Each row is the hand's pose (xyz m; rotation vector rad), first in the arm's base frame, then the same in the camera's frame.
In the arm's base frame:
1: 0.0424 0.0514 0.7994 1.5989 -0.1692 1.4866
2: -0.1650 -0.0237 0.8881 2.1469 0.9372 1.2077
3: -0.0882 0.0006 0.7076 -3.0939 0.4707 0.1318
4: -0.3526 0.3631 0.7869 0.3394 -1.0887 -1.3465
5: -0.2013 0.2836 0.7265 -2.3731 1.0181 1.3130
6: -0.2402 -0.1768 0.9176 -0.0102 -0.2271 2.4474
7: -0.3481 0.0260 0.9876 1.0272 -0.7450 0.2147
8: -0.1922 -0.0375 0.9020 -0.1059 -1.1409 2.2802
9: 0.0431 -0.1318 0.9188 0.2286 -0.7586 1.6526
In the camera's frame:
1: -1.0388 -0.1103 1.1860 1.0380 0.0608 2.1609
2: -1.2231 -0.2603 1.1928 1.3486 1.2391 1.6571
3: -1.0729 -0.2254 1.0691 2.8757 0.1839 0.7176
4: -1.4377 -0.0161 0.8939 0.7312 -1.5137 -0.7382
5: -1.2621 -0.0247 0.9382 -3.0101 0.5575 0.5804
6: -1.2477 -0.4262 1.2359 -0.8190 -0.1656 2.8333
7: -1.4349 -0.2878 1.1769 0.8810 -0.9487 0.9610
8: -1.2472 -0.2832 1.1969 0.6518 1.1735 -2.7836
9: -1.0443 -0.2576 1.3476 -0.2706 -0.9344 2.2373

